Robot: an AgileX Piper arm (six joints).
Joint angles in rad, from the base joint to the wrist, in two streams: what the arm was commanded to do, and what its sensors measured. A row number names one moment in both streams.
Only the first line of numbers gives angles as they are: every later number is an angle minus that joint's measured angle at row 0.
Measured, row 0:
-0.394, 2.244, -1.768, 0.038, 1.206, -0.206
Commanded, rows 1 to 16:
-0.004, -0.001, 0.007, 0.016, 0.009, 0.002
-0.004, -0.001, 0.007, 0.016, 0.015, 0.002
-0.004, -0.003, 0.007, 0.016, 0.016, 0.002
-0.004, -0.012, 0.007, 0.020, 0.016, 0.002
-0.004, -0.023, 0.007, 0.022, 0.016, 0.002
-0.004, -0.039, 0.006, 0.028, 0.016, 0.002
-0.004, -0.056, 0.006, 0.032, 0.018, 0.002
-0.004, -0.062, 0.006, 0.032, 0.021, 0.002
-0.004, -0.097, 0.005, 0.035, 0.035, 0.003
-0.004, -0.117, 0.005, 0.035, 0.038, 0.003
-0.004, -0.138, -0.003, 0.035, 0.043, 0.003
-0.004, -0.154, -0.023, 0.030, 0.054, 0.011
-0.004, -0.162, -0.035, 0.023, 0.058, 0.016
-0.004, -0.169, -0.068, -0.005, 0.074, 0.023
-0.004, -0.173, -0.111, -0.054, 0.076, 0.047
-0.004, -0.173, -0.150, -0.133, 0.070, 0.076
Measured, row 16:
0.000, -0.160, -0.106, -0.038, 0.013, 0.039
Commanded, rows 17 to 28:
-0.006, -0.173, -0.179, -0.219, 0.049, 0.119
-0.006, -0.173, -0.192, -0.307, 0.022, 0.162
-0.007, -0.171, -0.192, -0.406, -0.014, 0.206
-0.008, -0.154, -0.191, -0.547, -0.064, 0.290
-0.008, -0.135, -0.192, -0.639, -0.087, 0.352
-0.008, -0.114, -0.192, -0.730, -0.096, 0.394
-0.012, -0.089, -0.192, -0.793, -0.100, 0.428
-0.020, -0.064, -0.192, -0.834, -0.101, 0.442
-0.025, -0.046, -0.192, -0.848, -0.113, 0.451
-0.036, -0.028, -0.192, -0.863, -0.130, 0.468
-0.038, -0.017, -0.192, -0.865, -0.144, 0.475
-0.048, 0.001, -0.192, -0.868, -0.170, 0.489
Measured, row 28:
-0.035, -0.022, -0.188, -0.841, -0.128, 0.462
